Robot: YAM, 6 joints.
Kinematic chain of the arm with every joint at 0, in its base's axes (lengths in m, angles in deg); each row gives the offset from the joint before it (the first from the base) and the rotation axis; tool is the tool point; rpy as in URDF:
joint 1: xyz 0 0 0.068 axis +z
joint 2: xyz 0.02 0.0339 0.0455 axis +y
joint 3: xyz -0.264 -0.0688 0 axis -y
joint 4: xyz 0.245 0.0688 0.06 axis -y
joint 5: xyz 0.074 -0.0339 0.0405 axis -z
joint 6: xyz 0.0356 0 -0.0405 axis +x
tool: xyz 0 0 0 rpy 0 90 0
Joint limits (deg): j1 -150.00..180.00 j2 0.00..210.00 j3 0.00..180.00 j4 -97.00..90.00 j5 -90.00..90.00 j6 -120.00..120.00
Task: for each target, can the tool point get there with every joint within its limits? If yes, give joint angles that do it. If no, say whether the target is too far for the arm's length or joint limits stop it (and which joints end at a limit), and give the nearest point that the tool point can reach.
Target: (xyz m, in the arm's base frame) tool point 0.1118 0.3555 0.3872
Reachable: yes | joints 74.91 98.23 104.22 -49.30 25.65 -27.67
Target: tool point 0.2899 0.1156 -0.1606
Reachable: yes | joints 27.91 168.24 62.58 43.61 70.61 -72.95
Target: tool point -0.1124 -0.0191 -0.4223
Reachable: no: joint limits stop it (at a limit: joint 1, joint 2) | nearest point -0.1332 -0.0067 -0.3608 | short by 0.066 m
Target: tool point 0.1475 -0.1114 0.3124
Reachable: yes | joints -41.43 45.20 41.31 -13.40 -23.29 -88.62
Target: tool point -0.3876 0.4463 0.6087
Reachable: no: too far | nearest point -0.3232 0.3721 0.5235 | short by 0.130 m
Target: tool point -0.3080 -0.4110 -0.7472
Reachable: no: too far | nearest point -0.2233 -0.2979 -0.3586 | short by 0.414 m
